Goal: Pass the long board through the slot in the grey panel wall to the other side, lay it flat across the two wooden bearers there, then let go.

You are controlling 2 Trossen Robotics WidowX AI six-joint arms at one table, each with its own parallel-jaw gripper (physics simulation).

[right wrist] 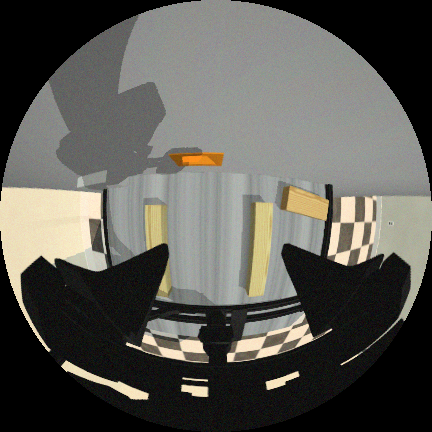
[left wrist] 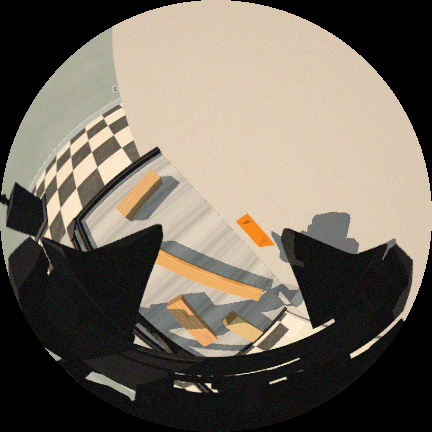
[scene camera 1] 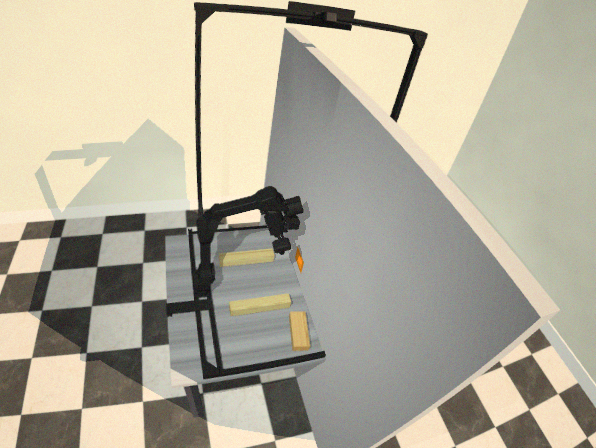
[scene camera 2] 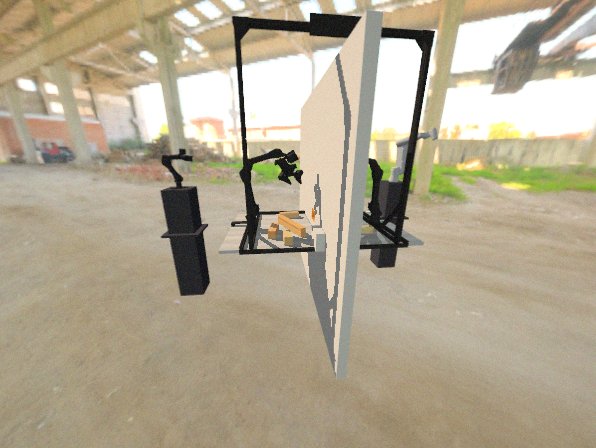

Scene:
My right gripper shows in the right wrist view [227, 250] and in scene camera 1 [279, 245]; in the left wrist view it is hidden by a grey panel wall, in scene camera 2 it is hidden by a grey panel wall.

